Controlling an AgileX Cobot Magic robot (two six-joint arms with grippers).
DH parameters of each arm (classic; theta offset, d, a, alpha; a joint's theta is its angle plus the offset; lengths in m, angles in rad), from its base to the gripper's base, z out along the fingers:
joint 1: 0 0.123 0 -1.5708
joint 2: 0.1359 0 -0.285 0
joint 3: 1.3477 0 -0.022 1.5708
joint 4: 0 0.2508 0 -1.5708
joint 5: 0 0 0.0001 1.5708
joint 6: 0 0.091 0 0
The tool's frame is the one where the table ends.
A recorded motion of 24 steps. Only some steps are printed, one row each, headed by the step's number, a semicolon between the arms.
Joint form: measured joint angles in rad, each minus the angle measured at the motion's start. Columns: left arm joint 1, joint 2, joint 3, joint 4, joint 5, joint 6; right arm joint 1, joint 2, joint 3, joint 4, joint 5, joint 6.
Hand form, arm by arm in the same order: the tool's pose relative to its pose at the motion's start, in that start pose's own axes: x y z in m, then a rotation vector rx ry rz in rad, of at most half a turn. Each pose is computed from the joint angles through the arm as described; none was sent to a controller.
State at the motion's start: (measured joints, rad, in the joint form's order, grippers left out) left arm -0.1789 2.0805 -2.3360 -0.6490 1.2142 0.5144; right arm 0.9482 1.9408 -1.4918 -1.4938 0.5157 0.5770
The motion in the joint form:
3: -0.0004 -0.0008 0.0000 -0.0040 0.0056 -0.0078; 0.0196 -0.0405 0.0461 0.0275 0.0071 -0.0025
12: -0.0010 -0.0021 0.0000 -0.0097 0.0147 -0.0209; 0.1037 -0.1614 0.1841 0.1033 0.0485 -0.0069
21: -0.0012 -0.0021 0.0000 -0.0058 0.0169 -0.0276; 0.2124 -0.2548 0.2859 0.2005 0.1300 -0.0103
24: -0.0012 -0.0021 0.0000 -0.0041 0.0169 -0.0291; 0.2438 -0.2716 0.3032 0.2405 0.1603 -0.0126
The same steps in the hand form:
3: 0.0001 -0.0009 -0.0003 0.0062 0.0025 -0.0085; -0.0003 0.0026 -0.0135 -0.0196 0.0000 0.0117
12: 0.0003 -0.0023 -0.0007 0.0154 0.0070 -0.0224; -0.0027 0.0159 -0.0583 -0.0775 -0.0028 0.0313
21: 0.0006 -0.0022 -0.0006 0.0134 0.0108 -0.0277; -0.0060 0.0336 -0.1009 -0.1339 0.0158 0.0554
24: 0.0007 -0.0021 -0.0006 0.0120 0.0116 -0.0286; -0.0068 0.0392 -0.1111 -0.1532 0.0315 0.0688

